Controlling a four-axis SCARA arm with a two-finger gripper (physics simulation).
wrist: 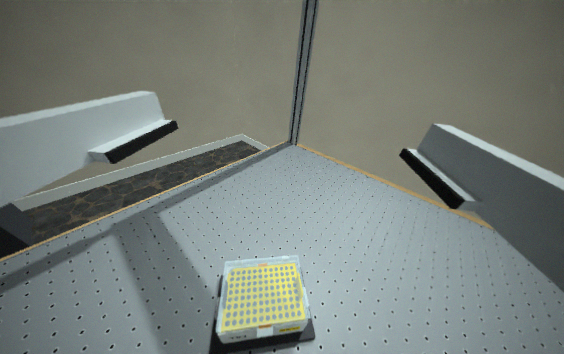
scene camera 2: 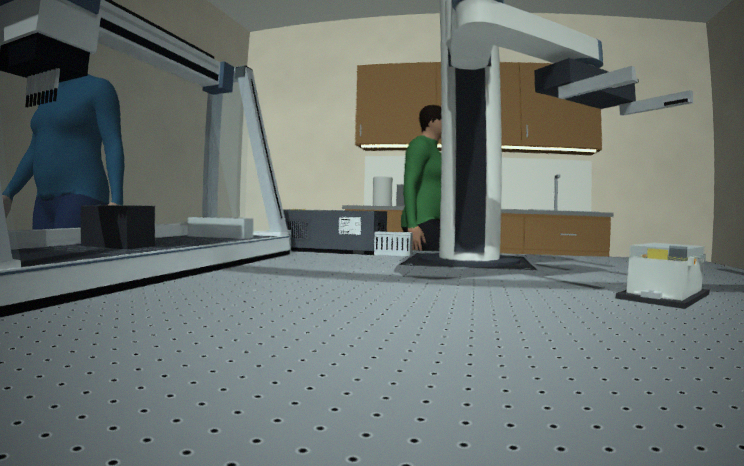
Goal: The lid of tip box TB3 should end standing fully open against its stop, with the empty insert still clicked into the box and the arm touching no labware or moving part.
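Seen in the pictures: gripper, between the fingertips: point(wrist: 287, 124) point(scene camera 2: 665, 85); arm's base, origin of its link: point(scene camera 2: 469, 265).
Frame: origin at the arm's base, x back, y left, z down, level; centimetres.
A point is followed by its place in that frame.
Tip box TB3 point(scene camera 2: 650, 278) {y 27.0, x -48.0, z -4.5 cm} point(wrist: 252, 334) {y 29.4, x -39.9, z -5.0 cm} is a white box on a dark base plate point(scene camera 2: 682, 302) {y 30.1, x -52.7, z -2.1 cm} point(wrist: 309, 331) {y 23.5, x -46.3, z -2.1 cm}, at the right in the scene view and low centre in the wrist view. Its clear lid point(scene camera 2: 658, 245) {y 29.6, x -44.2, z -9.0 cm} point(wrist: 245, 261) {y 36.3, x -44.5, z -9.0 cm} lies closed over the top. The yellow insert point(scene camera 2: 657, 253) {y 27.7, x -48.3, z -8.1 cm} point(wrist: 265, 295) {y 31.0, x -43.9, z -7.0 cm} shows through the lid, level in the box; its holes look empty. Orange marks show at the front and back edges. The lettering on the box front is too small to read surely. My gripper point(scene camera 2: 662, 87) {y 30.7, x -44.7, z -33.0 cm} point(wrist: 287, 124) {y 30.7, x -44.7, z -33.0 cm} is wide open and empty, high above the box and apart from it.
The arm's white column point(scene camera 2: 493, 164) {y 5.2, x -5.4, z -24.3 cm} stands behind and left of the box. A framed machine point(scene camera 2: 258, 137) {y -52.4, x -9.8, z -31.0 cm} with a dark block point(scene camera 2: 118, 226) {y -53.5, x -56.5, z -9.8 cm} stands at the left. A dark instrument point(scene camera 2: 318, 230) {y -40.3, x 3.5, z -7.3 cm} and a white slotted rack point(scene camera 2: 392, 250) {y -20.1, x 4.5, z -2.6 cm} stand at the back. Two people stand beyond the table.
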